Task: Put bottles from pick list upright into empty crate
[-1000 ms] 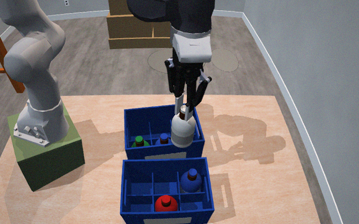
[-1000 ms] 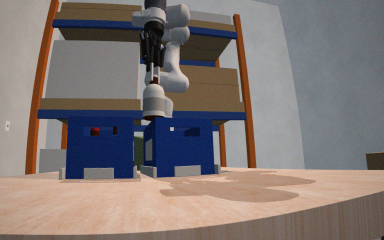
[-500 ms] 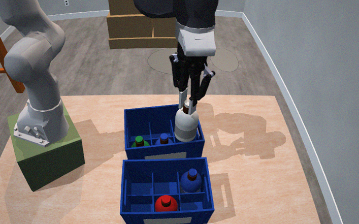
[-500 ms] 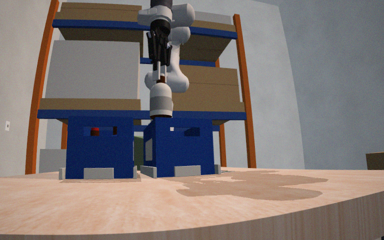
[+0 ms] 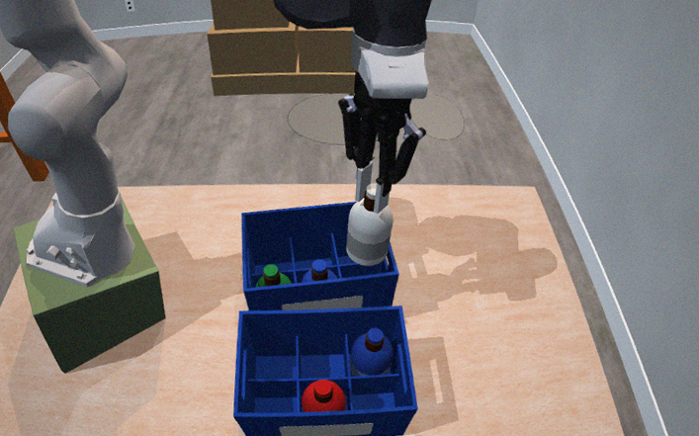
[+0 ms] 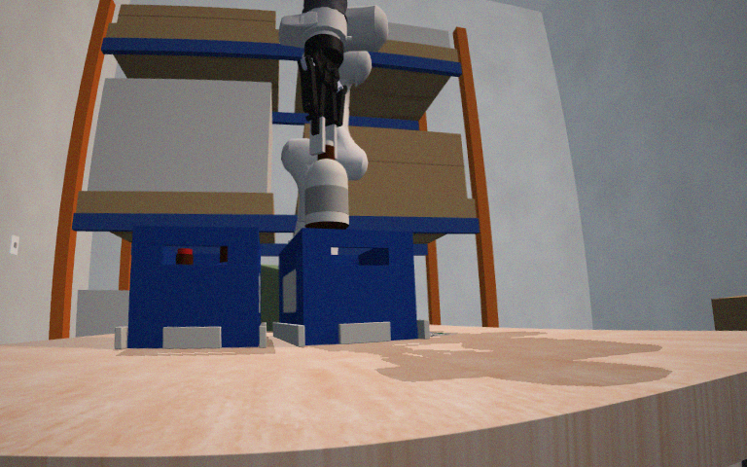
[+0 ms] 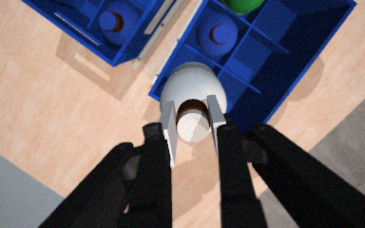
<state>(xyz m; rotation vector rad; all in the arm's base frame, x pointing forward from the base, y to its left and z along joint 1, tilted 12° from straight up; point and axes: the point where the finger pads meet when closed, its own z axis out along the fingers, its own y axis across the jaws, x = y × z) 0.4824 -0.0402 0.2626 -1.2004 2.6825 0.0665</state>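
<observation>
Right now the white bottle is 80 mm below my hand. Also, from my hand: red bottle 260 mm below, 240 mm to the right, 80 mm behind; green-labelled bottle 260 mm below, 170 mm behind, 20 mm to the right; blue bottle 260 mm below, 150 mm to the right, 10 mm ahead.
</observation>
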